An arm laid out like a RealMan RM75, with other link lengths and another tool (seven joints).
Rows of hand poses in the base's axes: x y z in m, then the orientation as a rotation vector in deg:
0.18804 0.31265 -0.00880 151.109 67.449 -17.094
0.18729 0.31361 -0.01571 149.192 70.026 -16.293
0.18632 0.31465 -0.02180 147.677 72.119 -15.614
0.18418 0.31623 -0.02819 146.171 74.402 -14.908
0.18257 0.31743 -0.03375 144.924 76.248 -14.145
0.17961 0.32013 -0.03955 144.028 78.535 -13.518
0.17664 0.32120 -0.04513 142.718 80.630 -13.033
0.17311 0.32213 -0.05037 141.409 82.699 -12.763
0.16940 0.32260 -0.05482 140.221 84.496 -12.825
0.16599 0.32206 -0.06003 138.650 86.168 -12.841
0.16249 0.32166 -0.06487 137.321 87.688 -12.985
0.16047 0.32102 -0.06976 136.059 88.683 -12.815
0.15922 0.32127 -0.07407 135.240 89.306 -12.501
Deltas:
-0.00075 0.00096 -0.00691 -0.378 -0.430 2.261
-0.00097 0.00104 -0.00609 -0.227 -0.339 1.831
-0.00214 0.00158 -0.00639 -0.096 -0.286 1.943
-0.00161 0.00120 -0.00556 -0.027 -0.350 1.604
-0.00296 0.00270 -0.00580 0.438 -0.011 1.703
-0.00297 0.00107 -0.00558 0.022 -0.095 1.739
-0.00353 0.00093 -0.00524 -0.018 0.049 1.703
-0.00371 0.00047 -0.00445 -0.115 0.224 1.470
-0.00341 -0.00054 -0.00521 -0.424 0.036 1.566
-0.00350 -0.00040 -0.00484 -0.331 0.161 1.372
-0.00202 -0.00064 -0.00489 -0.412 -0.187 1.097
-0.00125 0.00025 -0.00431 -0.208 -0.251 0.724

